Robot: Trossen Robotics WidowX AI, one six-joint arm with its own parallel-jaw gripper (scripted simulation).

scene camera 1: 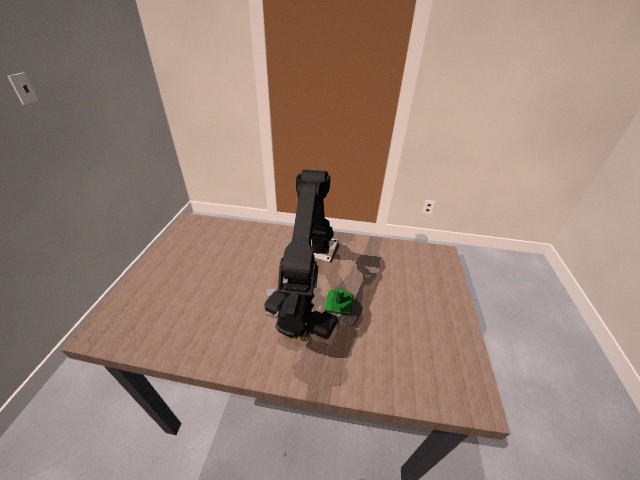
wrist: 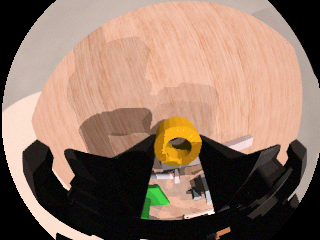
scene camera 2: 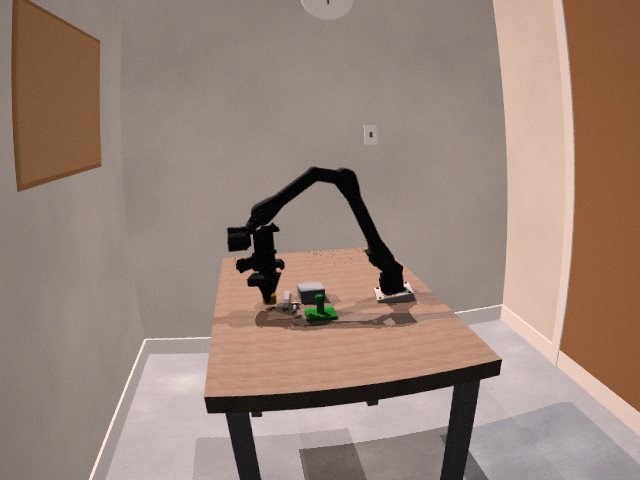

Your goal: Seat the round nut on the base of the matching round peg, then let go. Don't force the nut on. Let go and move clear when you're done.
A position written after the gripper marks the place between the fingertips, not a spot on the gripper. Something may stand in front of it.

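Gripper (scene camera 2: 269,300), visible. Same gripper at (scene camera 1: 300,331) and (wrist: 176,139).
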